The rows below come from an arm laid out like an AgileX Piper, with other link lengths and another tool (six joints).
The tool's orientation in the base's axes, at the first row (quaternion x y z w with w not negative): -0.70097, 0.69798, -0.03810, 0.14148
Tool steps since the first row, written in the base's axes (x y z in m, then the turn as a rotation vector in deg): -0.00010, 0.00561, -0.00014, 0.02, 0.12, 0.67; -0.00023, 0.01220, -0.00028, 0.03, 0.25, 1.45; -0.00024, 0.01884, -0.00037, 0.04, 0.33, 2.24; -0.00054, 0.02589, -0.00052, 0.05, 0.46, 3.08; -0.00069, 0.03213, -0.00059, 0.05, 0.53, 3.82; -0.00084, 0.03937, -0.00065, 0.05, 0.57, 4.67; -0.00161, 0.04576, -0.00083, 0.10, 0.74, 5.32; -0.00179, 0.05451, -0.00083, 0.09, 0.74, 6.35; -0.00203, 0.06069, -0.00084, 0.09, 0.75, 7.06
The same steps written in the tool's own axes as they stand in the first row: -0.00553, 0.00021, 0.00092, -0.21, -0.19, -0.62; -0.01203, 0.00047, 0.00198, -0.46, -0.39, -1.34; -0.01859, 0.00060, 0.00303, -0.65, -0.60, -2.09; -0.02555, 0.00103, 0.00412, -0.90, -0.82, -2.87; -0.03172, 0.00128, 0.00506, -1.07, -1.00, -3.57; -0.03887, 0.00154, 0.00613, -1.24, -1.21, -4.37; -0.04519, 0.00242, 0.00703, -1.50, -1.42, -4.96; -0.05385, 0.00272, 0.00826, -1.64, -1.67, -5.95; -0.05997, 0.00305, 0.00910, -1.76, -1.85, -6.63
